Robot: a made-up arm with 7 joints.
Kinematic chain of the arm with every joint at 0, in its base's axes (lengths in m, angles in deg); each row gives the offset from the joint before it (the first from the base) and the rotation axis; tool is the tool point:
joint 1: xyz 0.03 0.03 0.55 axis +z
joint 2: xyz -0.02 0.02 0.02 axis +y
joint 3: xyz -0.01 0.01 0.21 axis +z
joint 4: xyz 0.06 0.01 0 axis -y
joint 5: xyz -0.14 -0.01 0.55 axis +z
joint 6: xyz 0 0.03 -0.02 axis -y
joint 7: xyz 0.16 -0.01 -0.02 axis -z
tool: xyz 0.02 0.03 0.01
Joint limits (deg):
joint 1: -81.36..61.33
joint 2: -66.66..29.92
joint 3: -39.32..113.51
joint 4: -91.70..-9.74
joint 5: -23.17..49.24
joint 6: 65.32..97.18
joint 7: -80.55..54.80
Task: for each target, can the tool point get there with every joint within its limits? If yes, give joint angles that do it. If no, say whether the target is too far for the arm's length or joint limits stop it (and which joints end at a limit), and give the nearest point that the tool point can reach.
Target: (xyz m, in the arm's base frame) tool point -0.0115 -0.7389 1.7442
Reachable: no: too far | nearest point -0.0282 -0.4895 1.3771 | short by 0.444 m
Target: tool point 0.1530 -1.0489 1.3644
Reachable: no: too far | nearest point 0.1242 -0.7110 1.1393 | short by 0.407 m
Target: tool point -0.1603 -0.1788 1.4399
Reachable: yes | joints 38.53 -34.01 -25.36 -28.55 -6.56 86.51 -40.98
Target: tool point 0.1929 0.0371 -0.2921
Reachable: no: joint limits stop it (at a limit: joint 2, joint 4, joint 5, joint 6) | nearest point 0.7660 0.0621 0.4027 | short by 0.901 m
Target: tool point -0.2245 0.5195 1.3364
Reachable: yes | joints -39.53 -50.63 25.62 -30.70 -9.61 79.32 3.81
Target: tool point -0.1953 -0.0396 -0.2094
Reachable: no: joint limits stop it (at a limit: joint 1, joint 2, joint 3, joint 4, joint 6) | nearest point -0.7591 -0.0128 0.3385 | short by 0.787 m
